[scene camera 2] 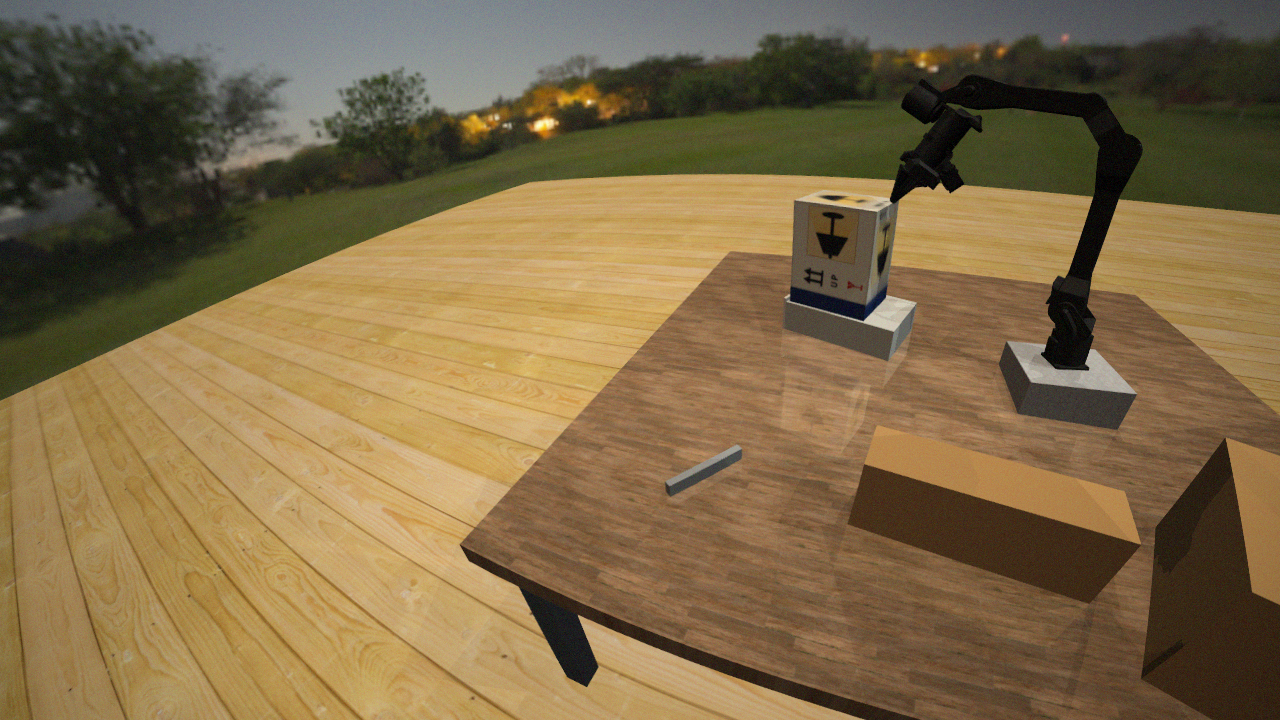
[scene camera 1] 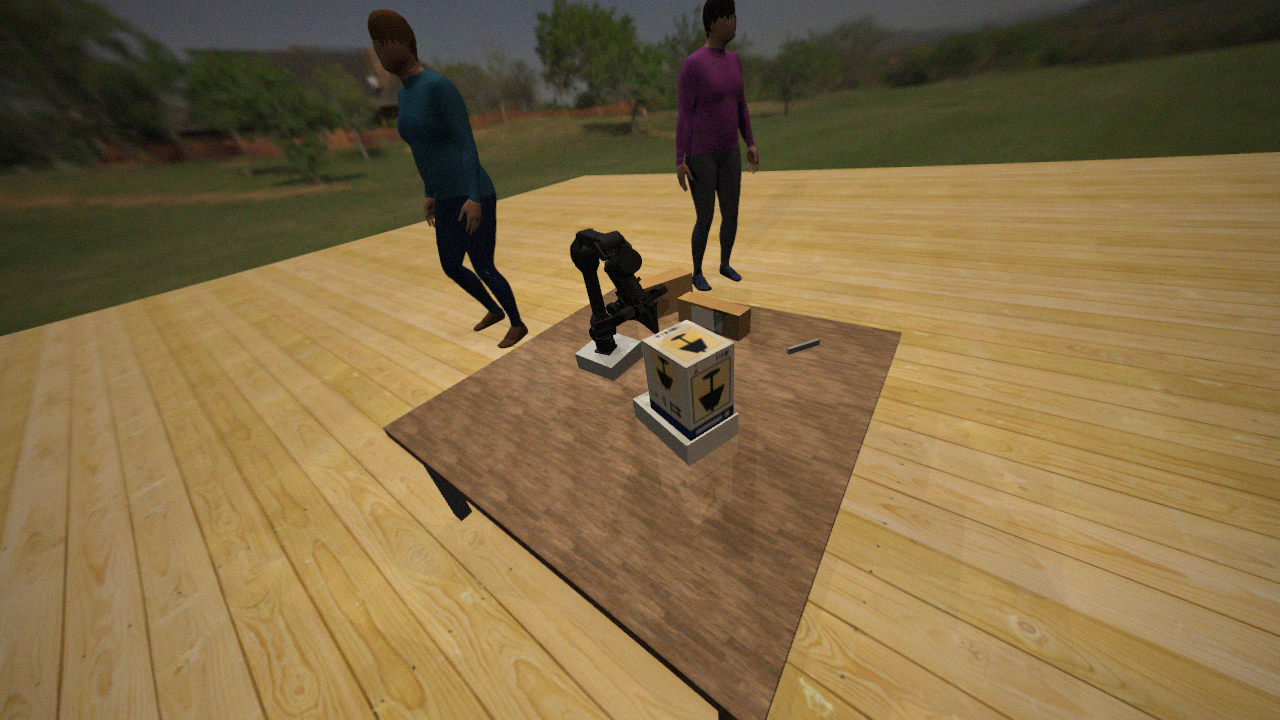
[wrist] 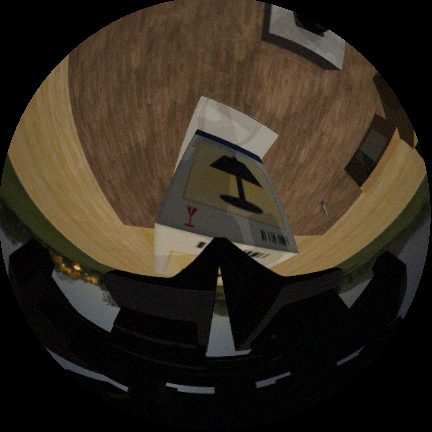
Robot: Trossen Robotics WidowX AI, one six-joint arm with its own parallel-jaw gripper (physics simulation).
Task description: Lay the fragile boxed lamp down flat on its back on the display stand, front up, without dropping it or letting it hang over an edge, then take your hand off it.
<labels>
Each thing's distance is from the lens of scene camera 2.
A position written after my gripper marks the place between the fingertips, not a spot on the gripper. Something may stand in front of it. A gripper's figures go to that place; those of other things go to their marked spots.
my gripper [scene camera 2: 891, 202]: 102 cm
boxed lamp [scene camera 2: 842, 249]: 96 cm
</labels>
